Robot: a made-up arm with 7 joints.
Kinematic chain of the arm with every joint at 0, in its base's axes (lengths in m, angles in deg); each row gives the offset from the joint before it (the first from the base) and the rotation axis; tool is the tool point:
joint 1: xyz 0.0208 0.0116 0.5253 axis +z
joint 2: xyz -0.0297 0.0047 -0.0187 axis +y
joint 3: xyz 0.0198 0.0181 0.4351 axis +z
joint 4: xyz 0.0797 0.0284 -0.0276 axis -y
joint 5: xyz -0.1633 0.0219 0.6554 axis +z
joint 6: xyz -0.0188 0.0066 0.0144 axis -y
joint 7: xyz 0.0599 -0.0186 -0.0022 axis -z
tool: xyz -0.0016 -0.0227 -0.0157
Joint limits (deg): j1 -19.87..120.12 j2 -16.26..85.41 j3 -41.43..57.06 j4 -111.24..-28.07 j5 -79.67..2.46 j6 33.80..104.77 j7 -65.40..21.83
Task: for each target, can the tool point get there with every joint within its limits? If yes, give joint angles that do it. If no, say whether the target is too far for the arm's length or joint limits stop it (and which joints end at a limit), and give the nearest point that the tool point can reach.
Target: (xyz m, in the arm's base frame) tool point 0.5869 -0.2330 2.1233
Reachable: no: too far | nearest point 0.4039 -0.1458 1.6178 | short by 0.545 m
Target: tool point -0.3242 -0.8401 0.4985
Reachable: no: joint limits stop it (at a limit: joint 1, joint 2, joint 3, joint 4, joint 6, joint 7) | nearest point 0.1331 -0.5591 -0.0706 | short by 0.782 m
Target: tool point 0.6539 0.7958 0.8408
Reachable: yes | joints 17.74 35.39 46.23 -73.25 -47.03 64.81 -35.00
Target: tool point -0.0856 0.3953 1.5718
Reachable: yes | joints 72.51 -3.50 25.31 -43.65 -54.97 53.04 -31.79
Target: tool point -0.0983 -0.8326 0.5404
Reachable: no: joint limits stop it (at a limit: joint 1, joint 3, joint 4, joint 6, joint 7) | nearest point 0.4404 -0.6718 0.6151 | short by 0.567 m
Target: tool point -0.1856 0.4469 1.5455
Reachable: yes | joints 79.18 -0.06 31.48 -44.69 -12.46 79.63 -11.49
